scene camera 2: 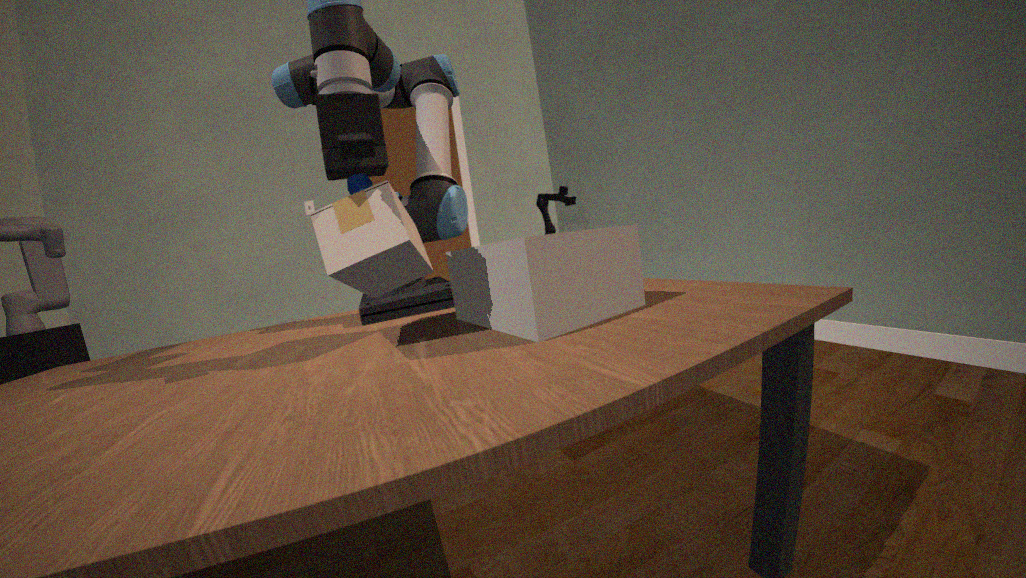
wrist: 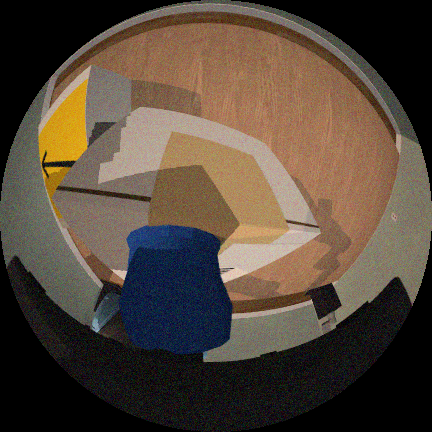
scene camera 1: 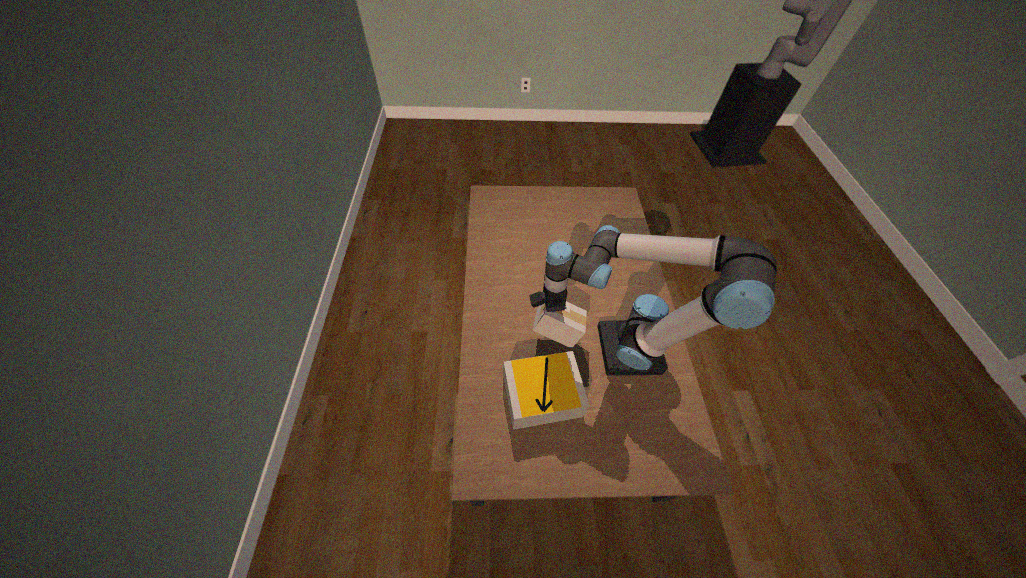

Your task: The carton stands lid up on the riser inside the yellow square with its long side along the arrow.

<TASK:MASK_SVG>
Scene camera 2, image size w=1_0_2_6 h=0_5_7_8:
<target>carton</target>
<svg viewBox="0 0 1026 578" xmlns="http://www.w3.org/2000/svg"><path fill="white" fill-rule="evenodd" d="M388 180L310 213L328 276L373 298L434 272L417 227Z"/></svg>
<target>riser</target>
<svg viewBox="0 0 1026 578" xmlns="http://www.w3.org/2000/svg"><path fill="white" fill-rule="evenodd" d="M637 224L522 237L446 252L456 318L535 342L541 342L644 306L645 295Z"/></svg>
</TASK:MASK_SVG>
